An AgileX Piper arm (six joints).
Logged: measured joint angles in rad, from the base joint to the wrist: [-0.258, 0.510, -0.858, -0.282, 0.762, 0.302]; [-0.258, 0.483, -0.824, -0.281, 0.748, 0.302]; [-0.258, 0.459, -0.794, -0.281, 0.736, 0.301]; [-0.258, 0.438, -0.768, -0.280, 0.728, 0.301]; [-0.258, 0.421, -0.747, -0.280, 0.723, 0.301]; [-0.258, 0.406, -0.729, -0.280, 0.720, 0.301]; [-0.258, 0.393, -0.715, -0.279, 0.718, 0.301]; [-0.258, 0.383, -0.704, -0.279, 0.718, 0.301]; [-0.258, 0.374, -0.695, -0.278, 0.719, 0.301]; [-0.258, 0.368, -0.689, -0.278, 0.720, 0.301]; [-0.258, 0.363, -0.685, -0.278, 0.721, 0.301]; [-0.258, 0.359, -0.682, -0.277, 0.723, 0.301]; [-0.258, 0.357, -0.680, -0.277, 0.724, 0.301]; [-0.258, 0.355, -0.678, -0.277, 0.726, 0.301]
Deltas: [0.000, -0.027, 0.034, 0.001, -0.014, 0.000]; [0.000, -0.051, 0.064, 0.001, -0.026, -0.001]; [0.000, -0.072, 0.090, 0.002, -0.034, -0.001]; [0.000, -0.089, 0.111, 0.002, -0.039, -0.001]; [0.000, -0.104, 0.129, 0.002, -0.042, -0.001]; [0.000, -0.117, 0.143, 0.003, -0.044, -0.001]; [0.000, -0.127, 0.154, 0.003, -0.044, -0.001]; [0.000, -0.136, 0.163, 0.004, -0.043, -0.001]; [0.000, -0.142, 0.169, 0.004, -0.042, -0.001]; [0.000, -0.147, 0.173, 0.004, -0.041, -0.001]; [0.000, -0.151, 0.176, 0.005, -0.039, -0.001]; [0.000, -0.153, 0.178, 0.005, -0.038, -0.001]; [0.000, -0.155, 0.180, 0.005, -0.036, -0.001]
